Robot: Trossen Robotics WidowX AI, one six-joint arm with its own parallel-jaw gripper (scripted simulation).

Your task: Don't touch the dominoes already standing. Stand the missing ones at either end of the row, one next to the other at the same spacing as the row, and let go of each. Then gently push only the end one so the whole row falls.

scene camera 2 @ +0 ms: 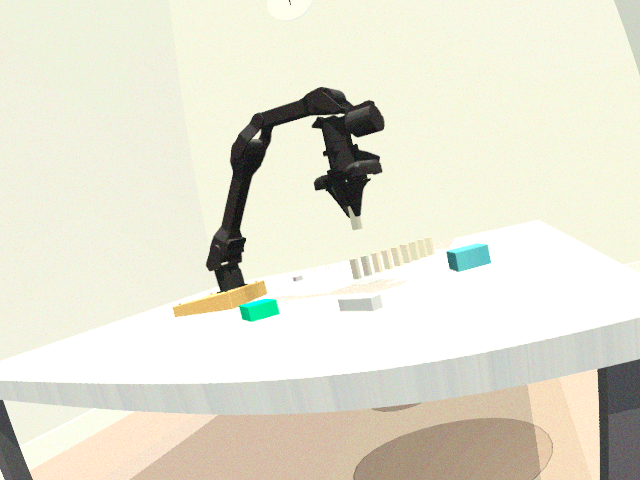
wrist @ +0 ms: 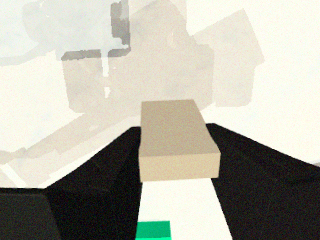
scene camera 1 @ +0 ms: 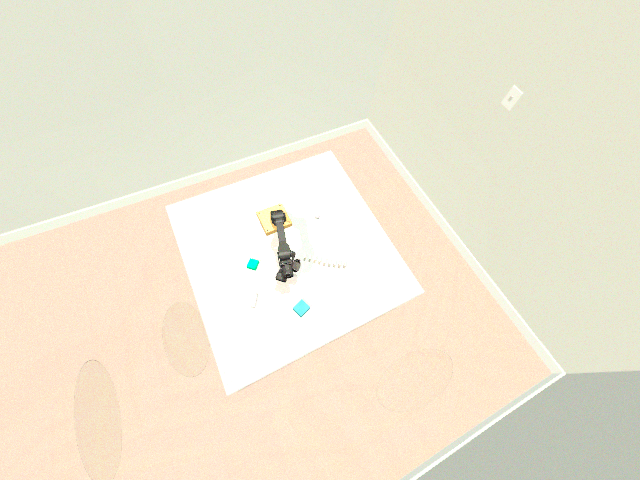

Scene:
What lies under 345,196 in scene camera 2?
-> My gripper.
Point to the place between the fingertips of my gripper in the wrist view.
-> At 172,135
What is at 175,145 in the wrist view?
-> A beige domino.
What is my gripper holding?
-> A beige domino.

